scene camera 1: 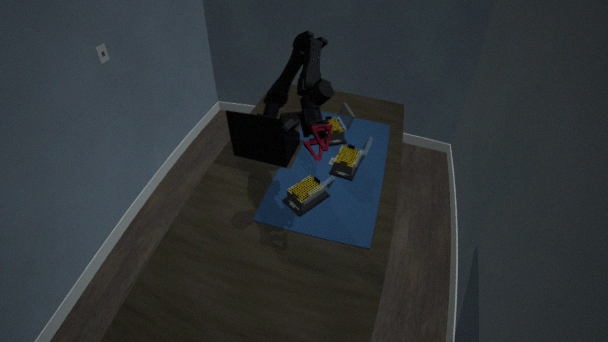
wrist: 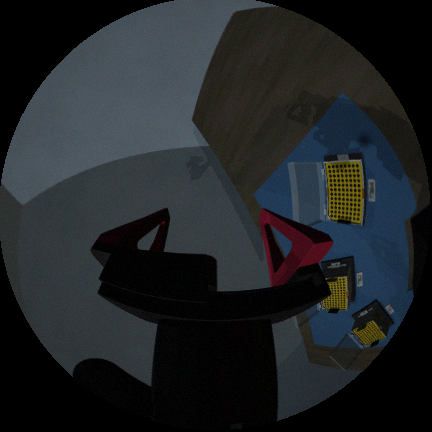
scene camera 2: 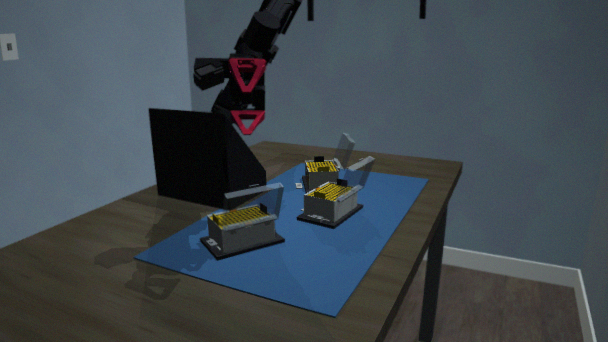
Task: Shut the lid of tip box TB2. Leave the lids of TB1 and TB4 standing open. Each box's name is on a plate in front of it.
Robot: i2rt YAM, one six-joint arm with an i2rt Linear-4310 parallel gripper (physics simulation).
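Places are measured from the arm's base along level axes (x ahead, y left, z up), in centimetres.
Pixels of known places: gripper, fingertip midpoint: [scene camera 1: 322, 156] [wrist: 214, 212] [scene camera 2: 246, 114]; arm's base, origin of the base link: [scene camera 1: 268, 122] [scene camera 2: 212, 137].
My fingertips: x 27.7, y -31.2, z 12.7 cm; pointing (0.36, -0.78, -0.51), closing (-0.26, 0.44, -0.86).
For each thing: its middle in the pictures, then the offset to it from my fingertips. Level surfaces: height alone.
- nearest box, body centre: [scene camera 2: 240, 214] [wrist: 344, 192] [scene camera 1: 306, 187] dx -6.2, dy +6.5, dz -22.8 cm
- middle box, body centre: [scene camera 2: 331, 189] [wrist: 332, 296] [scene camera 1: 347, 154] dx +7.4, dy +28.2, dz -22.8 cm
- farthest box, body centre: [scene camera 2: 317, 174] [scene camera 1: 329, 130] dx -3.0, dy +47.8, dz -25.9 cm
- blue mat, its level: dz -29.3 cm
- wooden table, its level: dz -29.5 cm
Three tip boxes with yellow racks and clear lids stand on the blue mat. The nearest box [scene camera 1: 302, 191] [scene camera 2: 242, 232] [wrist: 345, 190] has its lid [scene camera 2: 257, 192] [wrist: 306, 192] standing open. The middle box [scene camera 1: 347, 157] [scene camera 2: 330, 202] [wrist: 336, 292] has its lid [scene camera 1: 368, 146] [scene camera 2: 362, 171] open. The farthest box [scene camera 1: 335, 127] [scene camera 2: 321, 172] [wrist: 369, 332] has its lid [scene camera 1: 348, 115] [scene camera 2: 345, 148] [wrist: 346, 351] open. The name plates are too small to read. My gripper [scene camera 1: 323, 154] [scene camera 2: 247, 112] [wrist: 214, 212] is open and empty, in the air above and left of the boxes, with its fingers one above the other.
The blue mat [scene camera 1: 350, 215] [scene camera 2: 310, 270] [wrist: 340, 125] lies on the wooden table [scene camera 1: 225, 280] [scene camera 2: 75, 280] [wrist: 280, 65]. A tall black block [scene camera 1: 262, 140] [scene camera 2: 190, 155] stands left of the mat, close to the arm. Walls rise behind and on the left.
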